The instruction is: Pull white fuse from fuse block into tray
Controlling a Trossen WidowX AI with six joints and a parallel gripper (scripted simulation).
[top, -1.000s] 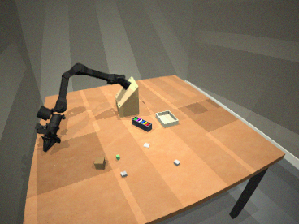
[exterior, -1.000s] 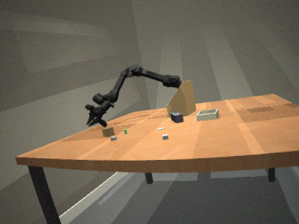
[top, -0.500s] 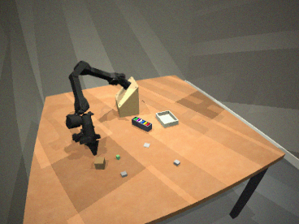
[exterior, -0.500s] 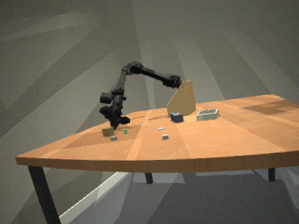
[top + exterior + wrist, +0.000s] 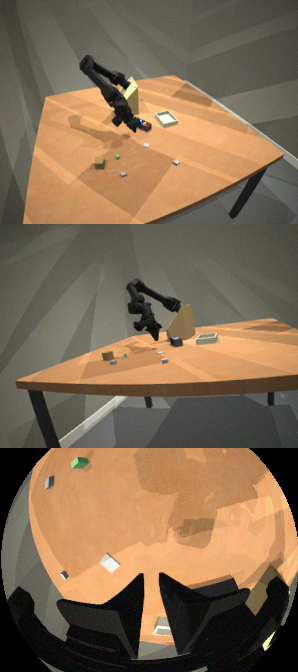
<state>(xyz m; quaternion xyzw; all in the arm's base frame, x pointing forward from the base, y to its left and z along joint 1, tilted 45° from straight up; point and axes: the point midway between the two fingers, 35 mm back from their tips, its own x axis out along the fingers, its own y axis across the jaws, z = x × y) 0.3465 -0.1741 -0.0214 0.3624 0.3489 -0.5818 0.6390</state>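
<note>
Now: the white fuse 100 mm behind my gripper tip, 80 mm to the left of it and 20 mm below it. The rest, counted from my gripper tip: white tray: 80 mm behind, 250 mm to the left, 50 mm below; then small green cube: 110 mm ahead, 140 mm to the right, 40 mm below; then brown cube: 120 mm ahead, 230 mm to the right, 30 mm below.
</note>
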